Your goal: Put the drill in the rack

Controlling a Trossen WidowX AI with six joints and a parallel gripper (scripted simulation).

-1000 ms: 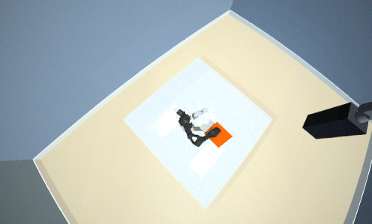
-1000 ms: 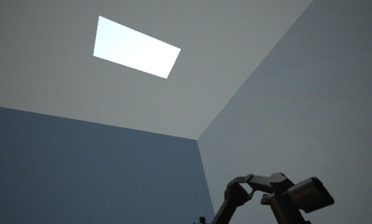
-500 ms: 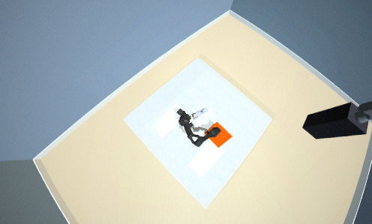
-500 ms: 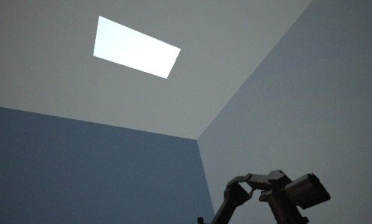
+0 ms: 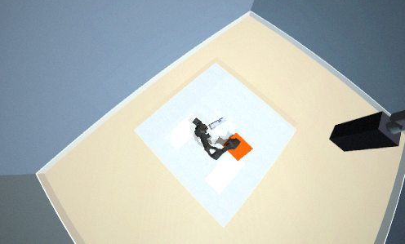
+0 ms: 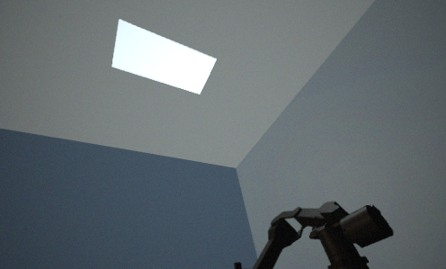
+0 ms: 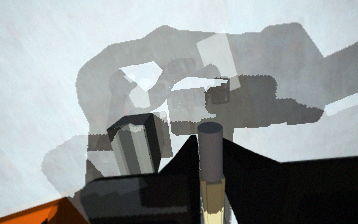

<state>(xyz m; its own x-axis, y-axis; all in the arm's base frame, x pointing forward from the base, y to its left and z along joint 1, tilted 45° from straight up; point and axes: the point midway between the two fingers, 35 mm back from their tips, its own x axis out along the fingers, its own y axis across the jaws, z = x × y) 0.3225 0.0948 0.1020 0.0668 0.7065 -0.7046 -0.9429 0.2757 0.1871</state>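
Now: the grey ribbed block 8 cm behind my gripper tip and 5 cm below it. Round my gripper tip: drill 4 cm to the right, 3 cm above, 1 cm behind.
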